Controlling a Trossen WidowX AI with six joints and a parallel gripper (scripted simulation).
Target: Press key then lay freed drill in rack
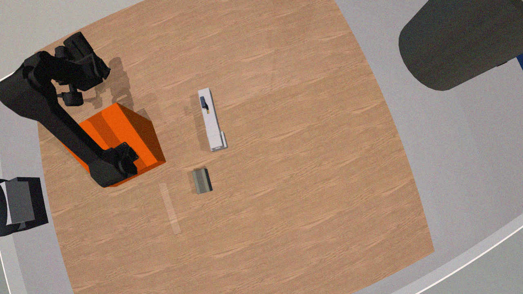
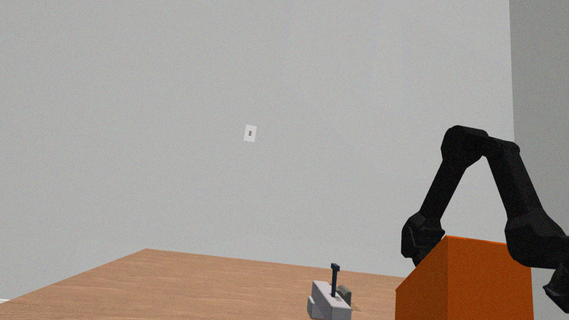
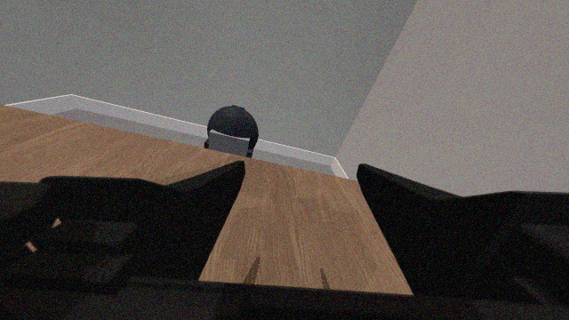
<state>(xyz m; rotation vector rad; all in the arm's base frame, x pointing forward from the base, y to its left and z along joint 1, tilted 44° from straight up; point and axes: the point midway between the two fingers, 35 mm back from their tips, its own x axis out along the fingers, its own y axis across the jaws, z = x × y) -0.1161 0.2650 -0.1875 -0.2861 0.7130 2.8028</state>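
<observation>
The dark key is 42 cm ahead of my gripper tip, 31 cm to the right of it and 6 cm below it. Round my gripper tip: dark rack 31 cm ahead, 49 cm to the right, 14 cm below; grey block 42 cm ahead, 35 cm to the right, 11 cm below; drill 41 cm ahead, 36 cm to the right, 11 cm below.
</observation>
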